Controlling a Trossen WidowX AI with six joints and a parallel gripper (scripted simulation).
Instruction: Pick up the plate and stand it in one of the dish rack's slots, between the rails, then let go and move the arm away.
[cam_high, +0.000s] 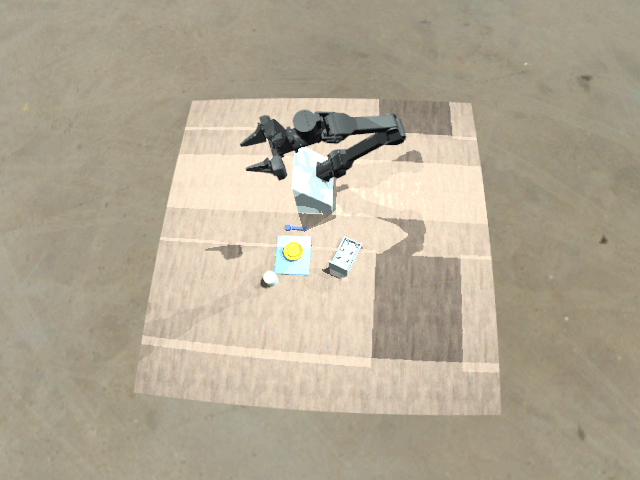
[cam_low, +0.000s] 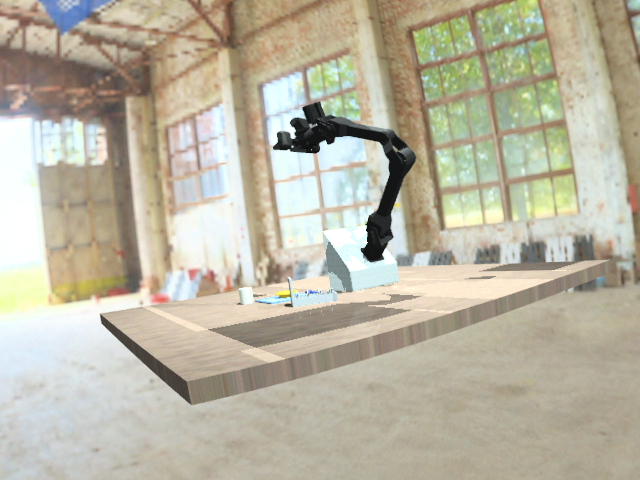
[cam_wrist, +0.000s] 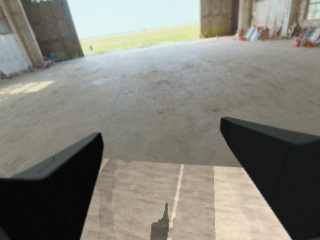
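Now: the yellow plate 49 cm below my gripper tip, 10 cm ahead of it and 8 cm to the left of it. The rest, counted from my gripper tip: mat: 50 cm below, 11 cm ahead, 8 cm to the left; then blue spoon: 50 cm below, 8 cm to the left; then white cup: 48 cm below, 21 cm ahead, 1 cm to the left.
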